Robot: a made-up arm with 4 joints. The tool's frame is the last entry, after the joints. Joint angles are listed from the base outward. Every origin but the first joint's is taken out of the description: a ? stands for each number. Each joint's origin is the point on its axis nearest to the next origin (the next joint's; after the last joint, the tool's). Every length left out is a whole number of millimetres.
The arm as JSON. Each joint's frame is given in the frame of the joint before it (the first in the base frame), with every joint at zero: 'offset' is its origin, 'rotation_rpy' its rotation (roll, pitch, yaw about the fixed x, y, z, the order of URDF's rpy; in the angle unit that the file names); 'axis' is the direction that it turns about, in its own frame. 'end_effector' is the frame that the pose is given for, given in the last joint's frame.
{
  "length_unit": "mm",
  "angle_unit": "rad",
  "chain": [
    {
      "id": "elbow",
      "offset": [
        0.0,
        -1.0,
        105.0
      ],
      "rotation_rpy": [
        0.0,
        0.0,
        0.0
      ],
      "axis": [
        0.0,
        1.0,
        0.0
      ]
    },
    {
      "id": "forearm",
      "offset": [
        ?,
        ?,
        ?
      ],
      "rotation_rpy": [
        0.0,
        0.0,
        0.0
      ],
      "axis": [
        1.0,
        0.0,
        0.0
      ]
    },
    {
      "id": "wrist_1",
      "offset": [
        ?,
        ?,
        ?
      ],
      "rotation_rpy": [
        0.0,
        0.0,
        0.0
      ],
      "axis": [
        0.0,
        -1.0,
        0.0
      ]
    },
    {
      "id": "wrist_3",
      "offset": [
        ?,
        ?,
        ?
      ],
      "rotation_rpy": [
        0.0,
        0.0,
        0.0
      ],
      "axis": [
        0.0,
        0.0,
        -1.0
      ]
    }
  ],
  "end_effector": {
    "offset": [
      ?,
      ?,
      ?
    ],
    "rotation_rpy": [
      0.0,
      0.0,
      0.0
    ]
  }
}
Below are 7 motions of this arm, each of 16 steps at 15 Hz.
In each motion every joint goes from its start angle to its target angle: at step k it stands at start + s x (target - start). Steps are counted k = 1, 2, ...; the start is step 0. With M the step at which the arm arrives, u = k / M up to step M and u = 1 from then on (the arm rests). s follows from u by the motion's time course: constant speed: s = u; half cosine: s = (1 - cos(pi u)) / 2; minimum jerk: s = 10 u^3 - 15 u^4 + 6 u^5.
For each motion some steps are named. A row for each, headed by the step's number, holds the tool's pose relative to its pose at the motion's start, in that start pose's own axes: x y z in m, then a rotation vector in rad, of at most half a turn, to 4 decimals.
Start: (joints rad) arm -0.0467 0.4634 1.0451 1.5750
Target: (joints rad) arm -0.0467 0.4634 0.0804 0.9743
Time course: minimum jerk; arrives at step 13
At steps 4, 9, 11, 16:
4: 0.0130 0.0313 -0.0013 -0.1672 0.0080 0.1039
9: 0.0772 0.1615 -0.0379 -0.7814 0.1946 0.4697
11: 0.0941 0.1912 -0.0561 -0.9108 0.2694 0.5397
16: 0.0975 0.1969 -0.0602 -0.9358 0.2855 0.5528

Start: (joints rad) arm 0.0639 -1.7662 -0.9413 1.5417
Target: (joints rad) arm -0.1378 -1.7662 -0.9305 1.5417
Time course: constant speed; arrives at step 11
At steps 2, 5, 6, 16:
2: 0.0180 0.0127 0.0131 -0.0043 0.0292 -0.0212
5: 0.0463 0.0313 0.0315 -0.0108 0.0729 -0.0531
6: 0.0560 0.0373 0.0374 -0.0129 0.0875 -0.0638
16: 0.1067 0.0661 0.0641 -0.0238 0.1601 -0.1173

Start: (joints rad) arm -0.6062 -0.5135 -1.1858 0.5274
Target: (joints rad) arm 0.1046 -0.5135 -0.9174 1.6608
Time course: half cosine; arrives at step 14
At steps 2, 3, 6, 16:
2: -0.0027 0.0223 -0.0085 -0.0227 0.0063 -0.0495
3: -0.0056 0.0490 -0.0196 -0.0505 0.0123 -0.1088
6: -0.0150 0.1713 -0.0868 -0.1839 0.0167 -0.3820
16: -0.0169 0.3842 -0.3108 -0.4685 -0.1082 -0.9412

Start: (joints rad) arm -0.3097 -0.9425 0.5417 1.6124
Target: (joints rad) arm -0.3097 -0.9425 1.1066 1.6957
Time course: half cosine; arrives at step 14
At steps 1, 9, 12, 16:
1: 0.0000 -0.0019 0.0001 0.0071 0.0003 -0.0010
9: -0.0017 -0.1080 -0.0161 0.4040 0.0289 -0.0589
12: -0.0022 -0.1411 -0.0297 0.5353 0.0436 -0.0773
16: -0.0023 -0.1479 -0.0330 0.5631 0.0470 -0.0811

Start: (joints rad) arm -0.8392 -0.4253 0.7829 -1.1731
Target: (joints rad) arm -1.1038 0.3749 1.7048 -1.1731
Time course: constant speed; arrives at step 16
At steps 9, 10, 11, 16:
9: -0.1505 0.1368 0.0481 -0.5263 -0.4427 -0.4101
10: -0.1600 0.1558 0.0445 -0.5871 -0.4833 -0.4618
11: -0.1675 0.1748 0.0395 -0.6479 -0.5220 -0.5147
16: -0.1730 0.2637 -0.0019 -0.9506 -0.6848 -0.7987

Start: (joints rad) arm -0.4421 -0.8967 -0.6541 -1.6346
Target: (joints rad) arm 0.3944 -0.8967 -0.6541 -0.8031
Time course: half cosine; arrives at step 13
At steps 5, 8, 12, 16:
5: 0.0927 0.0153 -0.0966 0.1589 0.1397 -0.1000
8: 0.1837 0.0689 -0.1951 0.2861 0.3382 -0.2027
12: 0.2508 0.1420 -0.2704 0.3484 0.5388 -0.2800
16: 0.2537 0.1460 -0.2736 0.3502 0.5487 -0.2833

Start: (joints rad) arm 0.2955 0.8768 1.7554 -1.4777
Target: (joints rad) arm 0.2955 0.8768 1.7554 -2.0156
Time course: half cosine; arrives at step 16
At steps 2, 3, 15, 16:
2: 0.0024 -0.0038 0.0000 0.0000 0.0000 0.0205
3: 0.0055 -0.0083 0.0000 0.0000 0.0000 0.0453
15: 0.0852 -0.0783 0.0000 0.0000 0.0000 0.5327
16: 0.0862 -0.0788 0.0000 0.0000 0.0000 0.5379

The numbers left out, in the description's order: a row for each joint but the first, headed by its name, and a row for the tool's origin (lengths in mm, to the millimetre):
forearm: 243.0 0.0 -61.0
wrist_1: 0.0 257.0 -38.0
wrist_3: 118.0 0.0 299.0
tool: -186.0 -117.0 0.0

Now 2 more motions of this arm.
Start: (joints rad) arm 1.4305 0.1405 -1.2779 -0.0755
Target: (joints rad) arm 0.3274 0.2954 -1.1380 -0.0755
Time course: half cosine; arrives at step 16
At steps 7, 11, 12, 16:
7: -0.2436 0.0400 -0.0222 -0.0898 -0.4884 0.0823
11: -0.4359 0.0638 -0.1433 -0.1948 -0.9376 0.1659
12: -0.4669 0.0663 -0.1773 -0.2187 -1.0275 0.1833
16: -0.5176 0.0688 -0.2501 -0.2676 -1.2002 0.2175

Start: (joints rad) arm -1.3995 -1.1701 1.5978 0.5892
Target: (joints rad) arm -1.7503 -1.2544 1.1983 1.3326
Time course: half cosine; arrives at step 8
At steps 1, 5, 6, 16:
1: -0.0006 0.0073 -0.0033 -0.0158 0.0013 -0.0248
5: 0.0151 0.1395 -0.0944 -0.2961 -0.0498 -0.4775
6: 0.0284 0.1709 -0.1278 -0.3653 -0.0848 -0.5965
16: 0.0442 0.1974 -0.1616 -0.4265 -0.1243 -0.7057

